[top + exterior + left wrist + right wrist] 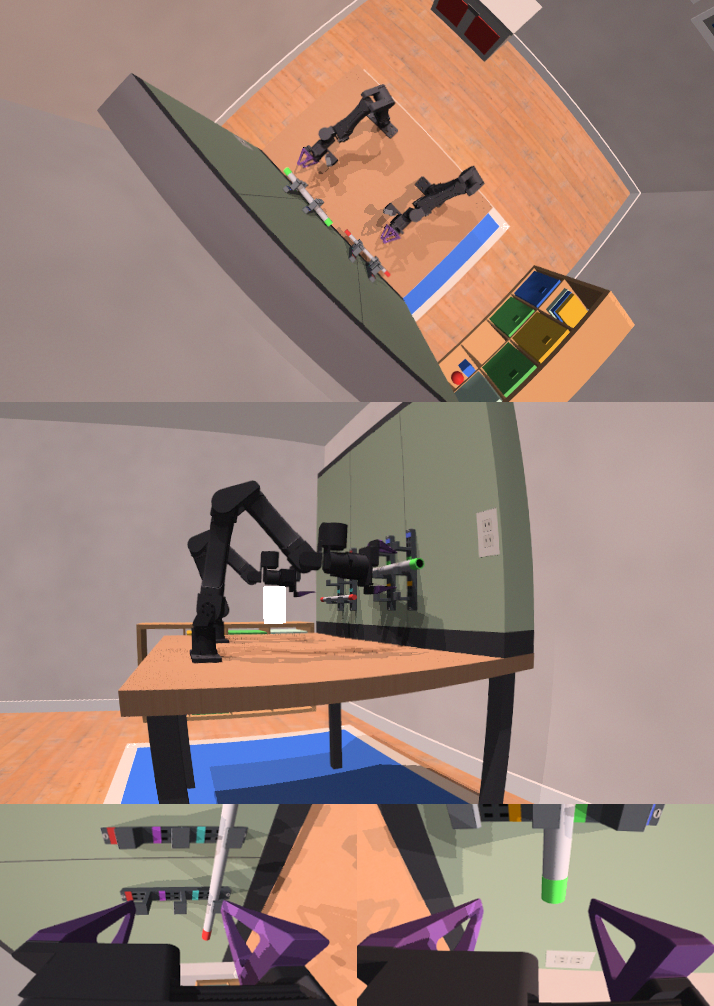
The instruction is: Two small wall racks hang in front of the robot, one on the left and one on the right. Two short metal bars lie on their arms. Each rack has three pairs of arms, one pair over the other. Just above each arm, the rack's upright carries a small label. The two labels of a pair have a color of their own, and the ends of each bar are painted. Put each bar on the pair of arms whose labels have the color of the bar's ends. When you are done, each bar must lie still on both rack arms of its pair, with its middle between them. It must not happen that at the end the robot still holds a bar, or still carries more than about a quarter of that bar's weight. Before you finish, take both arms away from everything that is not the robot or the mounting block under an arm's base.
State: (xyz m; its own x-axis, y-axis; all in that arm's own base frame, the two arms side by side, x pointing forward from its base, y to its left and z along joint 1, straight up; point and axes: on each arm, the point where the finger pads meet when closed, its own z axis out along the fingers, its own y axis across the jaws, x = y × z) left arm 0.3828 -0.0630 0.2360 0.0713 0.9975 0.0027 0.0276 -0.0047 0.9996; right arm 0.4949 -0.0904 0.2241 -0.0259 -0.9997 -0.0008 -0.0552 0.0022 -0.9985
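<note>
The red-ended bar lies 100 mm ahead of my left hand, 30 mm to the left of it and 70 mm below it. From my left hand the other things lie so: black strip (190 mm ahead, 190 mm to the right, 210 mm below); then green wall panel (250 mm ahead, 180 mm to the right, 190 mm above); then green-ended bar (170 mm ahead, 370 mm to the right, 10 mm above).
</note>
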